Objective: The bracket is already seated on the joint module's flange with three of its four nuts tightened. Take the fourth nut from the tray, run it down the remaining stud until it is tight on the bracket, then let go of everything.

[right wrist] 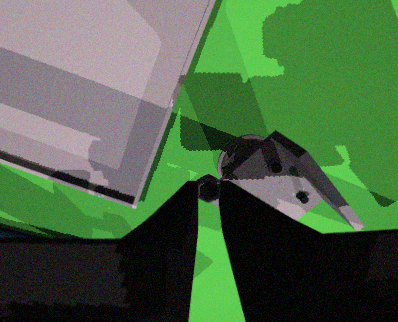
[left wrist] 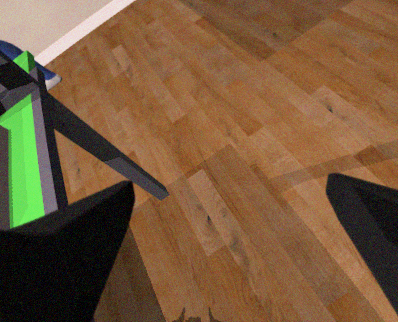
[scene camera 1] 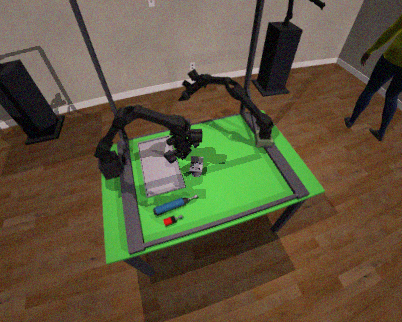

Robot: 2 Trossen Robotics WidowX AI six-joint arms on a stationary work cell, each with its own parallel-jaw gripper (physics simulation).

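Note:
My right gripper [scene camera 1: 172, 158] [right wrist: 207, 190] is shut on a small dark hex nut [right wrist: 208, 190], held at its fingertips. In the right wrist view the nut appears just left of the grey bracket [right wrist: 272, 191], with its height above it unclear. The bracket sits on the round joint module [right wrist: 243, 145]; together they show as a small grey block [scene camera 1: 196, 166] right of the tray. Dark spots show on the bracket, and the right finger hides part of it. My left gripper [scene camera 1: 184, 86] [left wrist: 229, 186] is open and empty, raised high beyond the table's back edge. The tray [scene camera 1: 162, 176] [right wrist: 55, 30] lies left of the module.
A blue-handled tool [scene camera 1: 170, 206] and a small red and black item [scene camera 1: 170, 220] lie in front of the tray. A grey frame [scene camera 1: 220, 220] borders the green table [scene camera 1: 235, 182]. Dark posts rise at the back. A person [scene camera 1: 385, 75] stands at the far right.

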